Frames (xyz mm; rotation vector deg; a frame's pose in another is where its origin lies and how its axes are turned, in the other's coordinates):
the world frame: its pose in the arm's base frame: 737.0 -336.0 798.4 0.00 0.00 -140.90
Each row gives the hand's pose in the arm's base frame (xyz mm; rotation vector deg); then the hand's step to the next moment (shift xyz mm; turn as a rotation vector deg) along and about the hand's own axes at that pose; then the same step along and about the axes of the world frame.
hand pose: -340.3 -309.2 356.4 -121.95 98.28 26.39
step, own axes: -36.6 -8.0 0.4 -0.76 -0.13 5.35
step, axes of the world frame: -21.1 -25.6 17.5 -1.91 -2.60 -4.34
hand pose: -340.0 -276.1 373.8 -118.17 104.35 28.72
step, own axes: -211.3 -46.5 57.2 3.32 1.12 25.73
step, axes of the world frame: -152.2 -155.8 51.5 -4.52 -8.21 -24.22
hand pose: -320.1 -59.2 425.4 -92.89 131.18 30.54
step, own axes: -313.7 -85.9 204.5 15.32 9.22 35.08
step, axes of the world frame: -354.0 -137.8 -57.6 6.48 -12.76 -36.68
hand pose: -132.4 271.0 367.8 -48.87 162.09 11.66
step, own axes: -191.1 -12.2 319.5 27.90 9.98 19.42
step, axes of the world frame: -254.0 13.2 -272.2 22.04 -13.90 -24.00
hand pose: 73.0 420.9 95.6 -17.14 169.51 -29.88
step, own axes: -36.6 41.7 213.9 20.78 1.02 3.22
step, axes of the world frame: -32.9 56.8 -211.0 18.32 -9.00 -5.14
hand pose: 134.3 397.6 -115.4 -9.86 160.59 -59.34
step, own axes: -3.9 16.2 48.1 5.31 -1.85 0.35
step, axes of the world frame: 2.3 21.0 -46.3 5.47 -1.28 0.42
